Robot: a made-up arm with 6 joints. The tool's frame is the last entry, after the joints. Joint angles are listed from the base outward.
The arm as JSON. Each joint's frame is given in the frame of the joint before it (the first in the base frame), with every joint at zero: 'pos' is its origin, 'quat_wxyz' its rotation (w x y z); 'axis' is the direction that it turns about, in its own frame. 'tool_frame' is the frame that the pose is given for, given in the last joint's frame.
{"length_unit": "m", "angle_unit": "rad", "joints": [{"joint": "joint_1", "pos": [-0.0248, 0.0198, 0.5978], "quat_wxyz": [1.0, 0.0, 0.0, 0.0], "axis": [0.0, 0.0, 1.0]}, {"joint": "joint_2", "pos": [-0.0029, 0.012, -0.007], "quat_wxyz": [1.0, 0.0, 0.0, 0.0], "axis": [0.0, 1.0, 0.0]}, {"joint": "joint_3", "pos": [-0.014, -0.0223, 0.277], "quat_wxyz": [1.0, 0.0, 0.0, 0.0], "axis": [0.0, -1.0, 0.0]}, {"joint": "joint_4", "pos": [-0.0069, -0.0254, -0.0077], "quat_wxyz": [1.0, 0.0, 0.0, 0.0], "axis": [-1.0, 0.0, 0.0]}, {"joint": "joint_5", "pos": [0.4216, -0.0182, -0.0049], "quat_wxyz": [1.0, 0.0, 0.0, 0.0], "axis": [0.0, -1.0, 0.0]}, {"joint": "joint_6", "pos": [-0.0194, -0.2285, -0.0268], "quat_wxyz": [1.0, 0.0, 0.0, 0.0], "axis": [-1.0, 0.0, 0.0]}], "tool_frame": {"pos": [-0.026, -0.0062, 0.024], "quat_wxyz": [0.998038, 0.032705, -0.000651, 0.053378]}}
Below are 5 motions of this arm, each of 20 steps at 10 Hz.
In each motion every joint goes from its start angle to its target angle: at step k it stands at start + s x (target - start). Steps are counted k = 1, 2, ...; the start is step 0. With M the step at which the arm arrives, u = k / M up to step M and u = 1 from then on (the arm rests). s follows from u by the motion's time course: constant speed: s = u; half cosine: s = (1 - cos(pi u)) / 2; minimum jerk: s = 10 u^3 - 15 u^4 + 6 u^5.
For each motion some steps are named. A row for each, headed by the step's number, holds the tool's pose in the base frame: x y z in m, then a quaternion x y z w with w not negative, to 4 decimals.
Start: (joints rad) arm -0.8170 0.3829 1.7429 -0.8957 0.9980 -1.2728
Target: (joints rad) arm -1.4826 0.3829 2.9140 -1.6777 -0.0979 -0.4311
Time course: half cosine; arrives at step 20
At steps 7, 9, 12, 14, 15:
7: 0.0518 -0.3058 1.2731 0.1937 -0.7543 0.5545 0.2931
9: 0.0097 -0.2378 1.2991 0.1607 -0.7227 0.5656 0.3633
12: -0.0330 -0.1141 1.3170 0.0729 -0.6493 0.5741 0.4935
14: -0.0420 -0.0348 1.3126 -0.0022 -0.5887 0.5693 0.5739
15: -0.0416 -0.0007 1.3070 -0.0391 -0.5584 0.5643 0.6068

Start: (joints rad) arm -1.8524 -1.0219 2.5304 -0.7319 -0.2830 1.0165
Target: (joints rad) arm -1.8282 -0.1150 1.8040 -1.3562 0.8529 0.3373
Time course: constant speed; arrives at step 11
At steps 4, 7, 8, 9, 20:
4: -0.0371 0.5596 1.0679 -0.7859 -0.6042 0.0421 0.1241
7: -0.0550 0.3388 1.2455 -0.6321 -0.7252 0.0363 0.2707
8: -0.0629 0.2514 1.2819 -0.5686 -0.7665 0.0267 0.2976
9: -0.0711 0.1603 1.3056 -0.5019 -0.8066 0.0132 0.3120
20: -0.0866 -0.0255 1.3147 -0.3674 -0.8793 -0.0251 0.3020

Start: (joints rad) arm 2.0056 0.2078 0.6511 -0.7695 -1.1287 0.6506
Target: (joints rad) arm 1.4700 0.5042 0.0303 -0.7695 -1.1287 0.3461
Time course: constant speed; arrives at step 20
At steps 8, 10, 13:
8: 0.0978 0.5346 0.7385 -0.2247 0.3567 0.8744 0.2402
10: 0.1266 0.5229 0.6993 -0.2281 0.4118 0.8430 0.2604
13: 0.1685 0.4960 0.6425 -0.2275 0.4922 0.7894 0.2878

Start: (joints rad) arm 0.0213 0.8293 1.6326 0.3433 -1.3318 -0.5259
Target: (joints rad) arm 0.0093 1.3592 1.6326 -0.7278 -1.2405 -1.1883
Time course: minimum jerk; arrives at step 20
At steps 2, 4, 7, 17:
2: 0.3676 -0.2451 1.1497 0.2116 0.1972 -0.1550 0.9446
4: 0.3904 -0.2516 1.1297 0.2381 0.2107 -0.1398 0.9378
7: 0.4673 -0.2691 1.0489 0.3353 0.2613 -0.0924 0.9004
17: 0.6493 -0.2367 0.6213 0.7079 0.4563 -0.0248 0.5386

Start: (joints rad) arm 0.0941 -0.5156 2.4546 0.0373 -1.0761 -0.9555
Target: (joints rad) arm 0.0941 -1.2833 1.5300 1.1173 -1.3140 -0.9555
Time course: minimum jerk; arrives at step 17
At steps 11, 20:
11: -0.6901 -0.2312 0.6053 0.4744 -0.7500 0.0430 0.4589
20: -0.7283 -0.1701 0.5437 0.5175 -0.7351 -0.0818 0.4302

